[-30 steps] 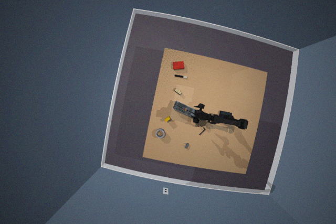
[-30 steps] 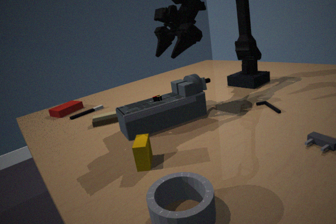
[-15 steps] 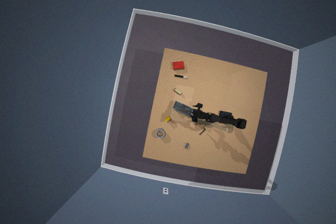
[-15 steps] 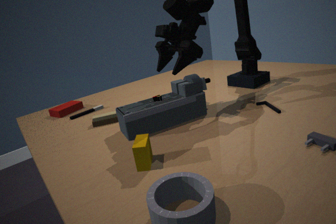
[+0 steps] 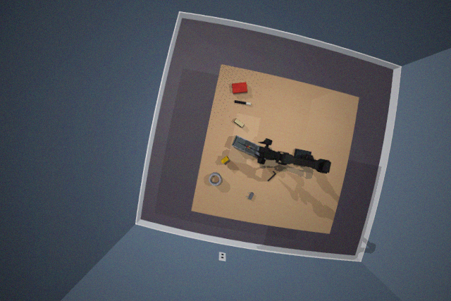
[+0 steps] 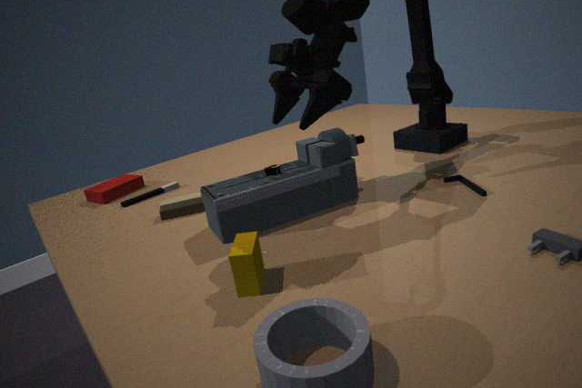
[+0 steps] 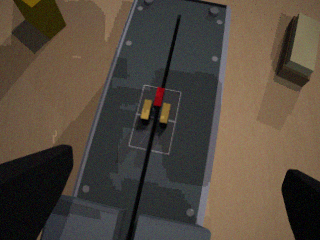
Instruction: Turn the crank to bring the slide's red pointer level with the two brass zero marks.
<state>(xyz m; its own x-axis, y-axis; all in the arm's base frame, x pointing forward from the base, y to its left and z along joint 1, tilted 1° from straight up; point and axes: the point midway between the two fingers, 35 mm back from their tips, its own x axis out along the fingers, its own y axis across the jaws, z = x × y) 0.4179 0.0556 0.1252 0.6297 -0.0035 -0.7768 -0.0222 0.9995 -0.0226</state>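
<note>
Right now the black crank handle is 140 mm behind my gripper tip and 60 mm below it. From my gripper tip the other things lie so: red pointer 60 mm ahead, 20 mm to the left, 60 mm below; then yellow block 190 mm ahead, 190 mm to the left, 120 mm below; then tan block 180 mm ahead, 140 mm to the right, 130 mm below.
</note>
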